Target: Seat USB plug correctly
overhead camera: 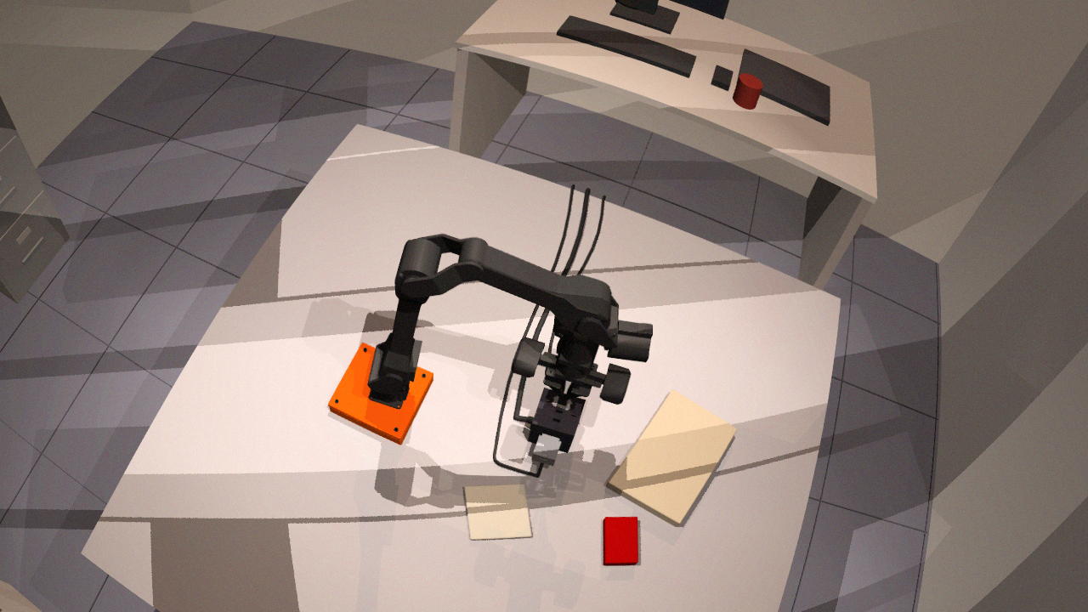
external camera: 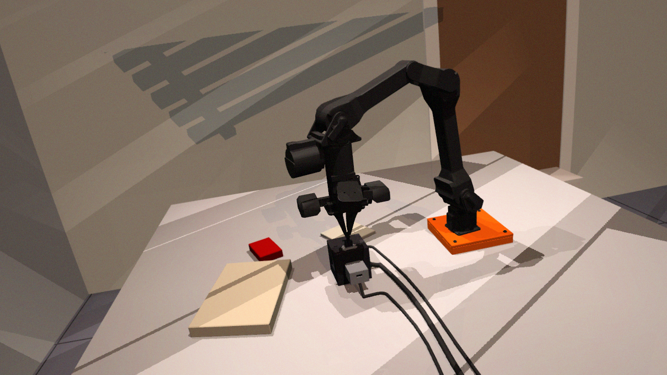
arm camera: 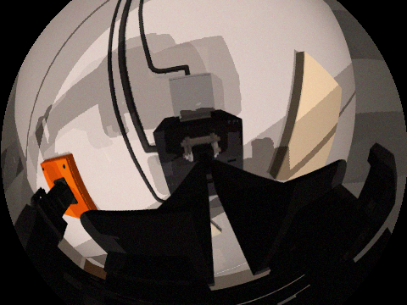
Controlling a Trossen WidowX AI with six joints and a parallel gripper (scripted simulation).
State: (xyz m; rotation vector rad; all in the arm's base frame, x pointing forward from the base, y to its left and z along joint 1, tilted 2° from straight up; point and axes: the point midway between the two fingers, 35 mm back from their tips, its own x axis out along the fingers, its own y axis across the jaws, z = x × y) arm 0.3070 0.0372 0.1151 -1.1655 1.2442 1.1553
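Now: the USB plug 20 mm below my gripper tip. From my gripper tip the other things lie so: tan board (230 mm ahead, 90 mm below, 20 mm to the right); USB socket (40 mm below); white pad (210 mm to the right, 100 mm below, 60 mm behind).
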